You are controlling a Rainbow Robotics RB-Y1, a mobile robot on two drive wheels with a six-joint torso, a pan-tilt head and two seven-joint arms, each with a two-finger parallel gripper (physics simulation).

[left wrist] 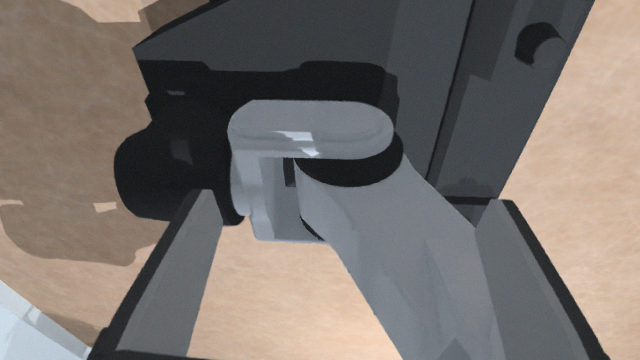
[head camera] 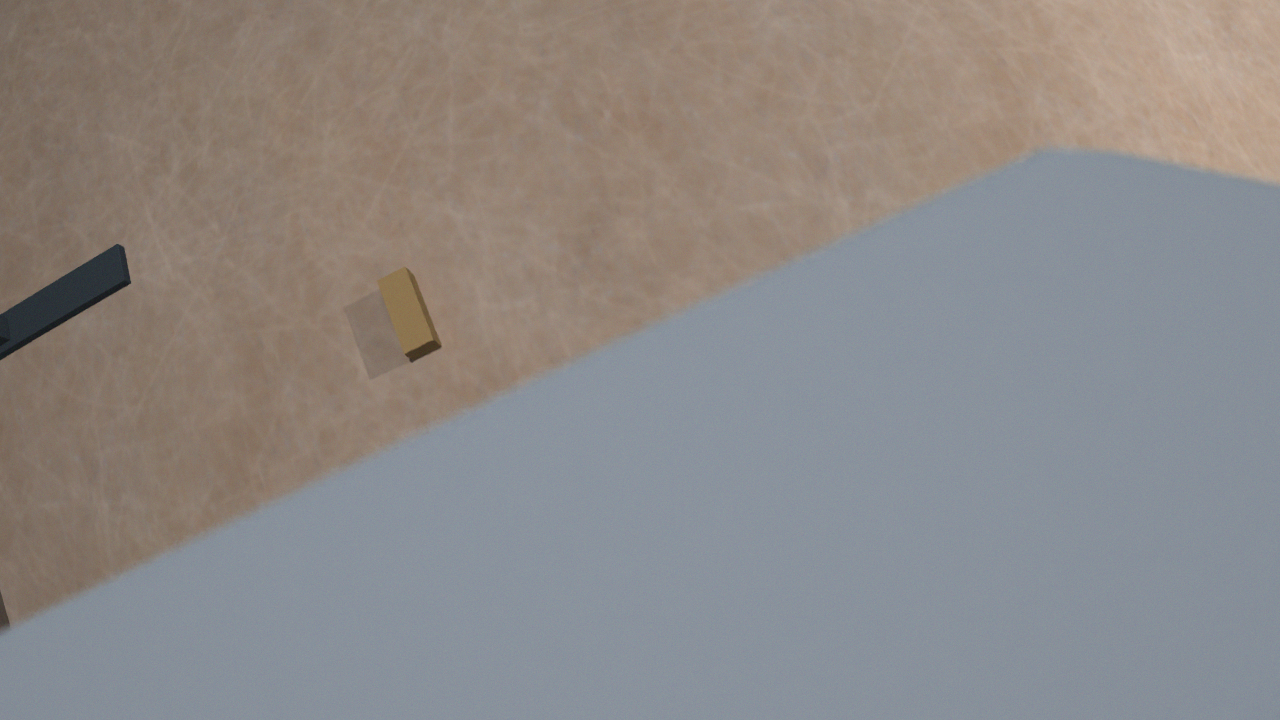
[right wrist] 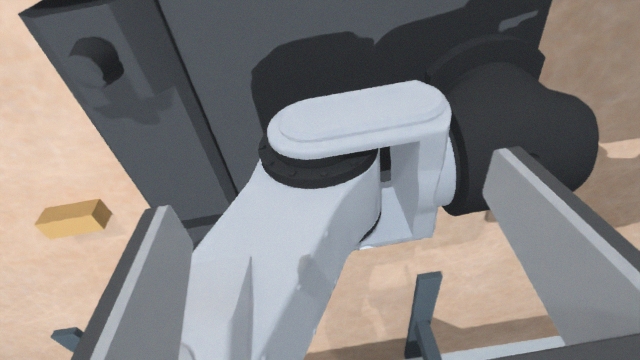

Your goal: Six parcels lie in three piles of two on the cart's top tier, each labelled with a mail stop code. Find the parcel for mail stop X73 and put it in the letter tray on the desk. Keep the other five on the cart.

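Places are measured from the robot's base along level axes (x ahead, y left, z up), in millimetres.
Pixels of known places: left gripper, fingertip midpoint: (left wrist: 348, 211); right gripper, fingertip midpoint: (right wrist: 334, 198).
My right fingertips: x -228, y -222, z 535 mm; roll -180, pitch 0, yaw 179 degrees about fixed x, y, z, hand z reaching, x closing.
Behind a point stands the place of what it marks.
An ochre box-shaped block (head camera: 409, 313) @(x 345, y 213, z 53 mm) (right wrist: 72, 218) @(x 333, y 194, z 52 mm) lies on the floor, left of centre in the head view and at the left in the right wrist view. No label or code can be read on it, and I cannot tell whether it is one of the parcels. My left gripper (left wrist: 348, 211) @(x -231, y 218, z 535 mm) is open, its fingers wide apart in front of my own grey arm and dark base, with nothing between them. My right gripper (right wrist: 334, 198) @(x -228, y -222, z 535 mm) is open and empty in the same way, with the block beyond its left finger. The piles on the cart and the letter tray cannot be made out.
A dark blue-grey bar (head camera: 67, 300) reaches in from the left edge in the head view. A dark leg-like piece (right wrist: 422, 310) stands at the right wrist view's bottom. A pale panel (left wrist: 25, 330) @(x -2060, y -1477, z 126 mm) shows at the left wrist view's lower left. A smooth grey-blue surface (head camera: 805, 465) @(x -134, y -42, z 1345 mm) covers the head view's lower right.
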